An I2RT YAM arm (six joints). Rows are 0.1 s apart.
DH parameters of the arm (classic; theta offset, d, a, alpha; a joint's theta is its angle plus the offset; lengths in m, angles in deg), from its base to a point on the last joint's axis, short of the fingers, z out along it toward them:
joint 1: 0 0.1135 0.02 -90
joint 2: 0 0 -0.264 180
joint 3: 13.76 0 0.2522 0
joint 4: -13.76 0 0.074 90
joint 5: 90 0 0 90
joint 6: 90 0.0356 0 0
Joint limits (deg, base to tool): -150..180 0..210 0..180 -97..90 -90..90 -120..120
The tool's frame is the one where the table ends.
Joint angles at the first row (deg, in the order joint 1, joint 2, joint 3, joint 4, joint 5, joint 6):
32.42 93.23 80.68 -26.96 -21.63 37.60
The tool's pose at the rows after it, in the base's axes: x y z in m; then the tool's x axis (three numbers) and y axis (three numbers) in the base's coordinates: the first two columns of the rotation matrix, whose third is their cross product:
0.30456 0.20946 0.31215 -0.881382 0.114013 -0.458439 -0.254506 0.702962 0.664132
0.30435 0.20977 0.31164 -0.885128 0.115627 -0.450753 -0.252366 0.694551 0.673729
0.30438 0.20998 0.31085 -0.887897 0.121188 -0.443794 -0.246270 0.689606 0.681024
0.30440 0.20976 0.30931 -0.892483 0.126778 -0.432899 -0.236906 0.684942 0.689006
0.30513 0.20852 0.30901 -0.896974 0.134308 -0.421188 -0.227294 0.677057 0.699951
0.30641 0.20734 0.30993 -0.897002 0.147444 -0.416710 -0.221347 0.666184 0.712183
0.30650 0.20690 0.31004 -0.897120 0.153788 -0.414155 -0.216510 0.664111 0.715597
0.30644 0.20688 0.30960 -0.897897 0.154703 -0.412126 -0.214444 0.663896 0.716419
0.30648 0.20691 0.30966 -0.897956 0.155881 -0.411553 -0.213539 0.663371 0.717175
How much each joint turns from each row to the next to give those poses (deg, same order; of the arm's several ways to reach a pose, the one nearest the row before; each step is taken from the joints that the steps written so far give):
0.01 0.00 -0.45 0.31 -0.65 0.33
-0.01 -0.02 -0.22 0.37 -0.66 0.48
0.00 0.00 -0.24 0.39 -0.28 0.59
-0.06 0.00 -0.35 0.31 -0.40 0.66
-0.29 -0.02 -0.16 0.24 -0.70 0.70
-0.30 -0.09 -0.15 0.83 -0.52 0.83
-0.07 -0.09 -0.13 0.24 0.00 0.39
0.00 0.00 -0.09 0.04 -0.02 0.11
0.00 0.00 0.00 0.05 0.00 0.09

